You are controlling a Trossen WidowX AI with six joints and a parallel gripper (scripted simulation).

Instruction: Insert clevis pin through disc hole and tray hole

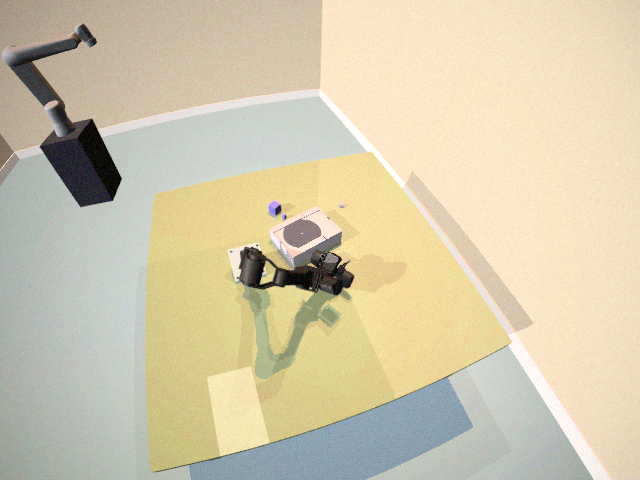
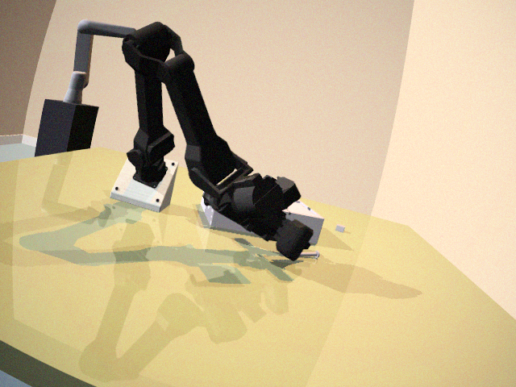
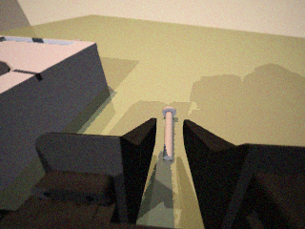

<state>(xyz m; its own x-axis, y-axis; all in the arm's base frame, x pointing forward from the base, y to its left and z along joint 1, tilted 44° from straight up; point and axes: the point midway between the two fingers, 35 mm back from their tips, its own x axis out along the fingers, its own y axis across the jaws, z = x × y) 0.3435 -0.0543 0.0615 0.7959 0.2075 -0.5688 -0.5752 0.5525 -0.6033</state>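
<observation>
The steel clevis pin lies 10 mm ahead of my gripper tip and 20 mm below it. From my gripper tip the other things lie so: purple cube (230 mm behind, 370 mm to the left); then aluminium disc (140 mm behind, 160 mm to the left, 30 mm above); then rimmed steel tray (120 mm behind, 170 mm to the left, 20 mm above).
</observation>
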